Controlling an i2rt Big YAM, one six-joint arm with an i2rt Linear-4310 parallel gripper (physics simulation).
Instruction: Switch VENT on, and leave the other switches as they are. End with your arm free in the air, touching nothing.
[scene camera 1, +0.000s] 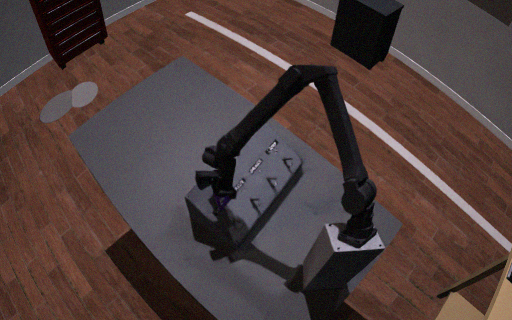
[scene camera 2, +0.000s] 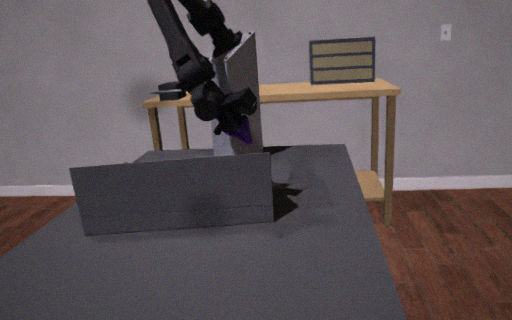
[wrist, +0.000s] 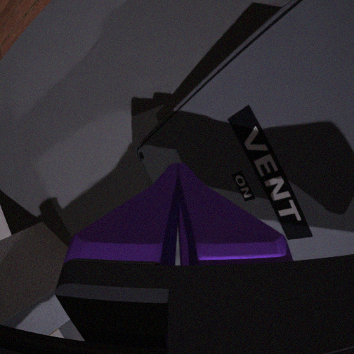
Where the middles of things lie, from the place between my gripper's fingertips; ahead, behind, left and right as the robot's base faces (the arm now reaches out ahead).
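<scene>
My hand: 200 mm left of grey switch box (scene camera 2: 234, 189), 50 mm short of it, 90 mm above it.
</scene>
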